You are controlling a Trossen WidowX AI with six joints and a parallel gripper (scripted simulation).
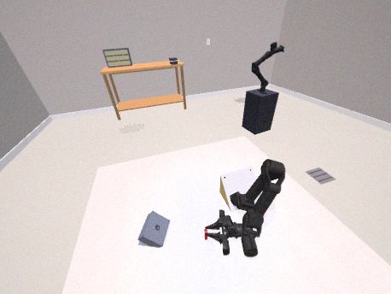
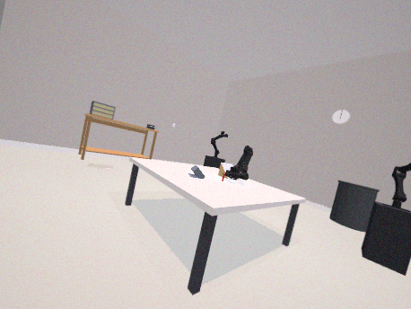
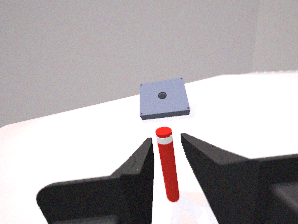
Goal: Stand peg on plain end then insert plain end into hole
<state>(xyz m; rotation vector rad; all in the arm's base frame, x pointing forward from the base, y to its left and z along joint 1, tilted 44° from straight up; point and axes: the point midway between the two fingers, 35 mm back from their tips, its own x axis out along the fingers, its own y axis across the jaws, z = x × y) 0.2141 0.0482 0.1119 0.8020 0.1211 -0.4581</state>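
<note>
The red peg is 1 cm below my gripper tip. Also, from my gripper tip: grey sloped panel (21 cm ahead, 13 cm to the right, 3 cm below).
</note>
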